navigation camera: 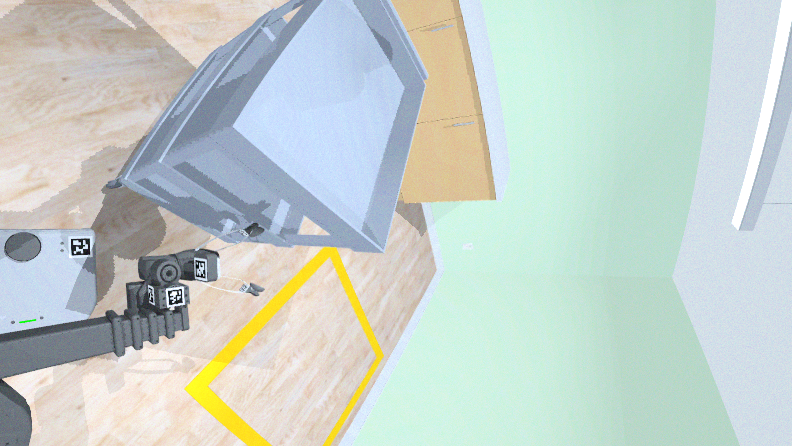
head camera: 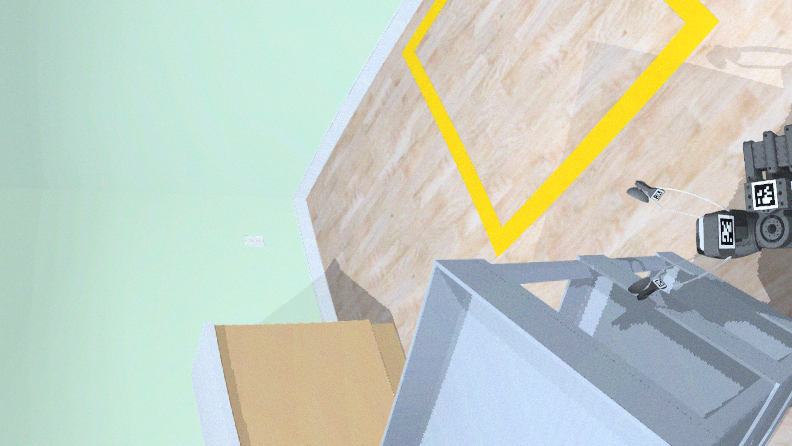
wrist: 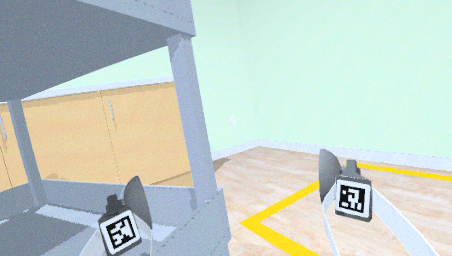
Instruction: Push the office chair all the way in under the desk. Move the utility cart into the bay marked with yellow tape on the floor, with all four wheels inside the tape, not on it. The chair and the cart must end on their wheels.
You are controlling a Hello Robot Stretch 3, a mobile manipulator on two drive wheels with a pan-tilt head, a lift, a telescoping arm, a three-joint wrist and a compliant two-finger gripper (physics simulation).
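Frame: origin at the robot's base, x left, y down, z back, level; centimetres.
Seen in the pictures: gripper, fingertip midpoint: [navigation camera: 262, 259] [head camera: 630, 240]; robot's base, origin of the base link: [navigation camera: 24, 245].
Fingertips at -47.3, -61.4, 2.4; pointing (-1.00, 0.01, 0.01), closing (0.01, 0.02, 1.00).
Pixels of each thing's middle, then the offset from my fingertips to it, as dx, dy, dz. "spot": a spot on its surface instead.
- grey-blue utility cart, surface spot: [head camera: 576, 350] spot: +5.7, -21.3, -12.9
- yellow tape bay, surface spot: [head camera: 610, 121] spot: -42.2, +61.3, +38.2
- cart wheel, body centre: [navigation camera: 121, 182] +21.3, +56.4, -22.9
The grey-blue utility cart [head camera: 576, 350] [navigation camera: 288, 188] [wrist: 186, 105] stands upright, its near top corner beside a corner of the yellow tape bay [head camera: 610, 121] [navigation camera: 268, 315] [wrist: 285, 204]. One cart wheel [navigation camera: 113, 184] shows on the floor outside the tape; the other wheels are hidden. My gripper [head camera: 641, 239] [navigation camera: 254, 259] [wrist: 232, 181] is open at the cart's end. One finger overlaps the cart's lower part in the views, the other is over the floor on the bay side. In the wrist view a corner post appears between the fingers; contact cannot be told. The office chair and desk do not show.
Wooden cabinets [head camera: 304, 382] [navigation camera: 446, 160] [wrist: 65, 135] stand behind the cart, against the pale green wall [head camera: 166, 138] [navigation camera: 554, 221] [wrist: 325, 75]. The wall runs along the bay's far side. My base [navigation camera: 44, 282] and arm [navigation camera: 60, 340] are on the near side of the cart and bay.
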